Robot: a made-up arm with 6 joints.
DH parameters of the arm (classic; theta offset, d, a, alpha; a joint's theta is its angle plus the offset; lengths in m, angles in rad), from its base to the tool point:
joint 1: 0 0.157 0 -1.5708
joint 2: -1.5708 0 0.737 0
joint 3: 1.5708 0.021 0 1.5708
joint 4: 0 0.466 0 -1.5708
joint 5: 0 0 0 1.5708
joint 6: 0 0.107 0 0
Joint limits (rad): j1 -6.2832..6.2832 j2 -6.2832..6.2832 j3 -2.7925..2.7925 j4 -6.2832..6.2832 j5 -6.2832..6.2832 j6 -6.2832..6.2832
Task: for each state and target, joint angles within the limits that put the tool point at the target. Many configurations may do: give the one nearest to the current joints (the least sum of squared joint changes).
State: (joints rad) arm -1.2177 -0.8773 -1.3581 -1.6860 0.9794 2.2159
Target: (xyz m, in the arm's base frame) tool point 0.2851 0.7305 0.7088
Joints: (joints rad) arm -2.0289 -0.3796 -1.4233 -1.7089 0.9858 2.2159
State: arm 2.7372 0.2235 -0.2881 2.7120 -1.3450 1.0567
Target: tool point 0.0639 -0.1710 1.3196
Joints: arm 2.0319 0.0454 -0.7384 3.1216 -1.5767 1.0567
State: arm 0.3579 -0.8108 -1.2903 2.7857 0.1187 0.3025
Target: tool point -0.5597 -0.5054 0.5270
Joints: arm 0.7714 -0.3837 -1.7338 2.8023 0.1932 0.3025
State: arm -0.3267 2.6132 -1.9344 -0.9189 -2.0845 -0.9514
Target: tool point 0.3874 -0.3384 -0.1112
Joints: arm -0.8888 2.6517 -2.1045 -0.8192 -2.1258 -0.9514
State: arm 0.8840 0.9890 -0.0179 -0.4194 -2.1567 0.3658
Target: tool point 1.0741 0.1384 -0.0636
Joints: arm 0.0854 1.6490 0.5109 -0.4150 -2.5155 0.3658
